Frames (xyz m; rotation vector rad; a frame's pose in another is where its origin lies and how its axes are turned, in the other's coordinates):
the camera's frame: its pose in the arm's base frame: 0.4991 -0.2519 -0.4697 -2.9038 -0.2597 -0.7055
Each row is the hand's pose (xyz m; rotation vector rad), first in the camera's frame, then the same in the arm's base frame.
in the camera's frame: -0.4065 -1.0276 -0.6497 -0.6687 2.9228 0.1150
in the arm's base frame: -0.3486 0.5804 0.0120 -0.4123 -0.4448 2.8435
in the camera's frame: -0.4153 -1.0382 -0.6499 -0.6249 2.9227 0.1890
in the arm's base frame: -0.3585 0.5895 0.0091 -0.4066 -0.5104 2.8743
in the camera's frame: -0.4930 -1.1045 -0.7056 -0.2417 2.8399 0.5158
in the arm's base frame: -0.4643 0.6339 0.0283 0.2707 0.7552 -2.9251
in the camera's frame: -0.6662 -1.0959 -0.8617 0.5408 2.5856 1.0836
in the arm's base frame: -0.6830 0.5747 0.0842 0.1377 0.9554 -2.2106
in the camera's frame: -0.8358 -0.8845 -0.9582 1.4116 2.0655 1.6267
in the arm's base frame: -0.8316 0.3288 0.0698 0.1648 1.0374 -1.3766
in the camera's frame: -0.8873 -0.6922 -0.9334 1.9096 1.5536 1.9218
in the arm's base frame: -0.8273 0.1388 0.0055 0.2119 1.0492 -0.8347
